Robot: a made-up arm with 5 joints.
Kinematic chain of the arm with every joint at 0, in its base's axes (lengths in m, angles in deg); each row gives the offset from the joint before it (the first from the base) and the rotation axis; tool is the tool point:
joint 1: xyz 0 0 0.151 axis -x
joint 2: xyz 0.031 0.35 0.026 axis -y
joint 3: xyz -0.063 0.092 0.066 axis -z
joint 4: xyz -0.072 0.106 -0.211 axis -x
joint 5: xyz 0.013 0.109 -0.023 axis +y
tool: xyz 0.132 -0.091 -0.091
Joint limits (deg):
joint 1: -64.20..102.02
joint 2: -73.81..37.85
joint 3: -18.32..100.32
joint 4: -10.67..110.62
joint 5: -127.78..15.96
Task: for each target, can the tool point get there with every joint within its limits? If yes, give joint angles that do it. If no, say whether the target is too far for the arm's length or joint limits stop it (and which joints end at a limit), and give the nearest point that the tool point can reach.
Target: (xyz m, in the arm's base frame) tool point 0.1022 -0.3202 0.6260
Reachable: no: joint limits stop it (at a limit: joint 1, joint 2, joint 3, joint 4, joint 5) | nearest point -0.0198 0.0651 0.6904 | short by 0.409 m
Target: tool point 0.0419 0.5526 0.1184
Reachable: yes | joints -8.21 -37.50 36.07 44.01 -73.15
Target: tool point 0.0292 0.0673 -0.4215
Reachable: yes | joints 76.23 -25.00 12.12 22.36 -69.33
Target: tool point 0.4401 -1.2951 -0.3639
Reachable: no: too far | nearest point 0.1275 -0.3713 -0.3745 | short by 0.975 m
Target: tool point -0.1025 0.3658 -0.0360
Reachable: yes | joints 19.16 -60.76 26.02 93.32 -3.39
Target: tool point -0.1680 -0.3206 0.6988
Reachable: no: joint limits stop it (at a limit: joint 1, joint 3, joint 4, joint 5) | nearest point -0.0275 0.0676 0.6892 | short by 0.413 m
